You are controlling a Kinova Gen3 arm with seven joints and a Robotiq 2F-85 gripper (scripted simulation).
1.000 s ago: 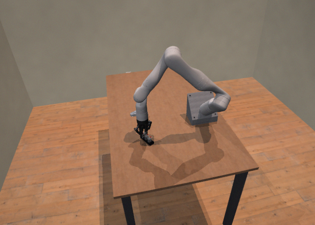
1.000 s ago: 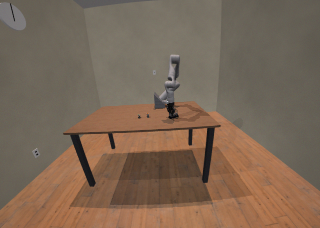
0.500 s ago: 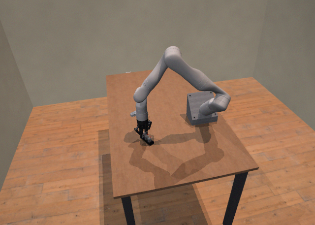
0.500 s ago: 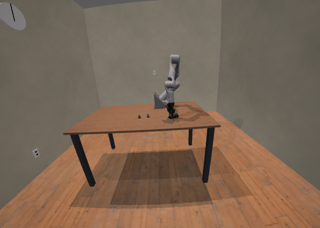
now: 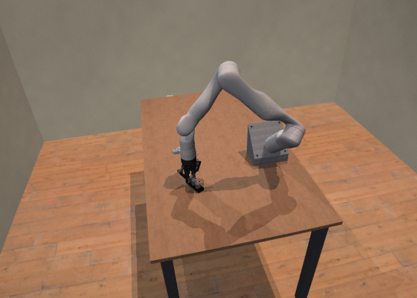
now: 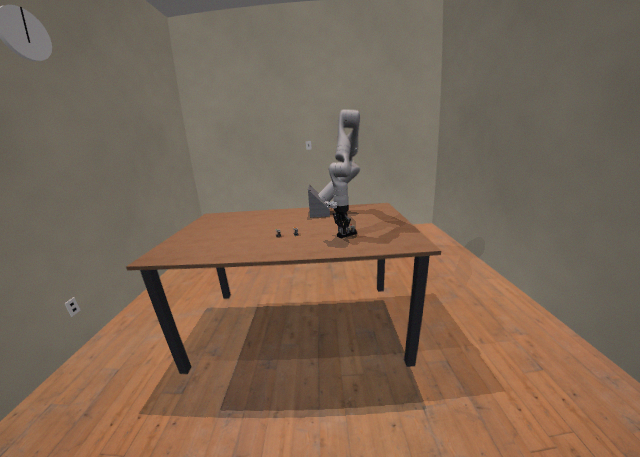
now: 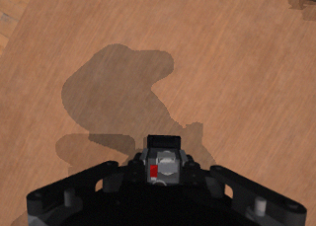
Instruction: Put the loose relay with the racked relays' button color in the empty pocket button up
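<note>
Right now the black rack is 2 cm behind my hand, 3 cm to the left of it and 3 cm below it.
</note>
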